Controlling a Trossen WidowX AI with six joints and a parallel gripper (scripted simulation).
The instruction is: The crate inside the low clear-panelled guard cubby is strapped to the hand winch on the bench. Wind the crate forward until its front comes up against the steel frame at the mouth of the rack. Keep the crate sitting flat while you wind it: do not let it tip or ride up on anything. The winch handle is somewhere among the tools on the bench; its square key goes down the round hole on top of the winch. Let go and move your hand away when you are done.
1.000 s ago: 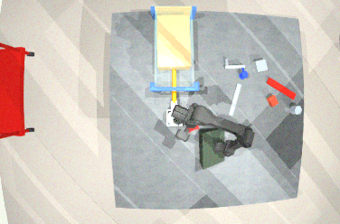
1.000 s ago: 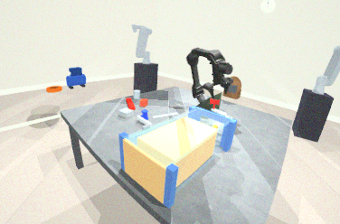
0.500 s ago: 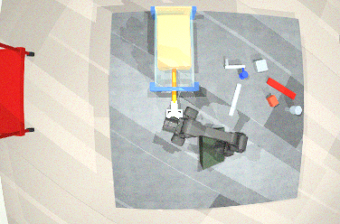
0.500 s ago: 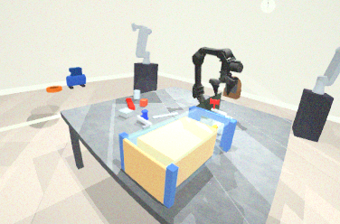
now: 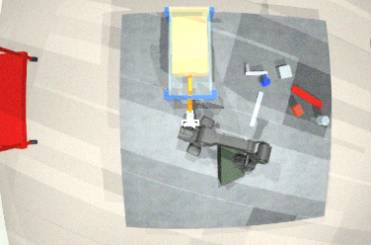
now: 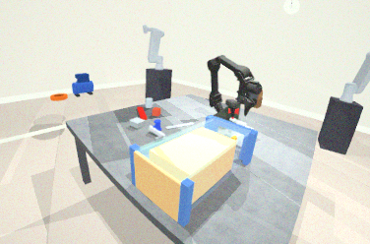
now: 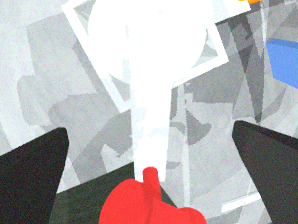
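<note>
Now: the winch handle with red grip 10 mm behind my gripper tip, 10 mm to the right of it and 30 mm below it. The rest, counted from my gripper tip: blue frame (190 mm ahead, 20 mm to the left, 30 mm below); white bar (70 mm ahead, 350 mm to the right, 130 mm below); white winch (10 mm ahead, 40 mm to the left, 100 mm below).
</note>
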